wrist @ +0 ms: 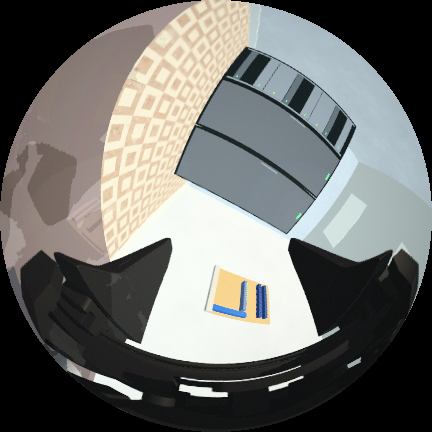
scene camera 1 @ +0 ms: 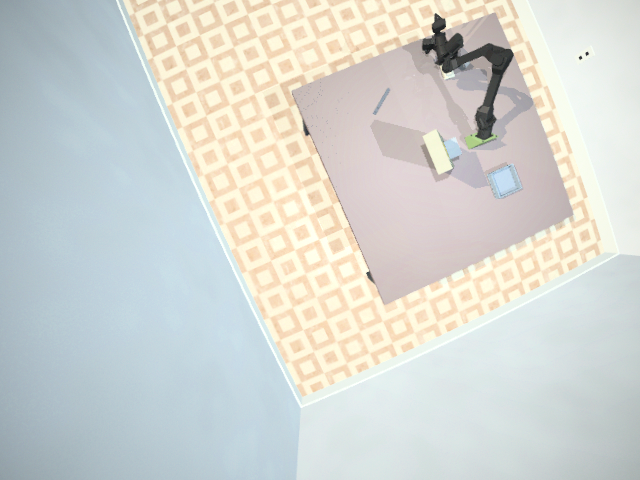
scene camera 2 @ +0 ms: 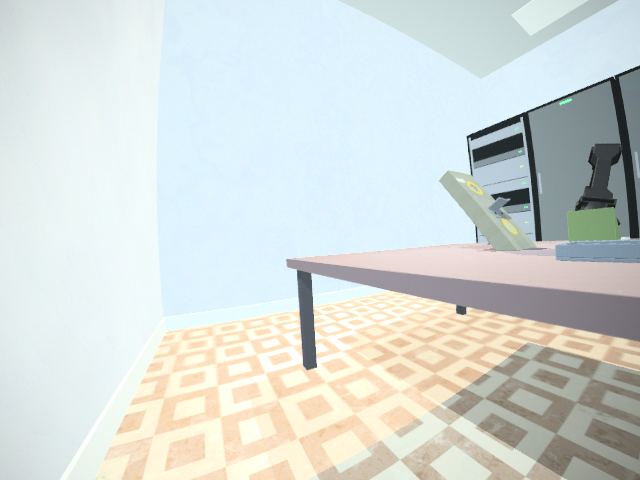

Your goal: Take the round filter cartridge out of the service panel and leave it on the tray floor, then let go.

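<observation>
The service panel (scene camera 1: 437, 151) (scene camera 2: 483, 214) is a beige slab that leans on the table, with two yellow rings and a grey-blue part (scene camera 2: 499, 206) sticking out of its face. I cannot tell the round filter cartridge apart; the upper ring (scene camera 2: 474, 188) and lower ring (scene camera 2: 509, 226) are too small to read. The light-blue square tray (scene camera 1: 504, 181) (scene camera 2: 594, 252) lies beside the panel. My gripper (scene camera 1: 439, 32) (wrist: 232, 244) is open and empty, near the table's far edge at the top of the first scene view, well away from panel and tray. It faces the server cabinets.
My arm's green base (scene camera 1: 473, 141) (scene camera 2: 592, 225) stands between panel and tray. A thin grey bar (scene camera 1: 381, 101) lies on the table (scene camera 1: 423, 232). A small white item (scene camera 1: 448, 74) lies below the arm. Dark server cabinets (scene camera 2: 573, 170) (wrist: 265, 135) and a wall board (wrist: 227, 290) stand beyond.
</observation>
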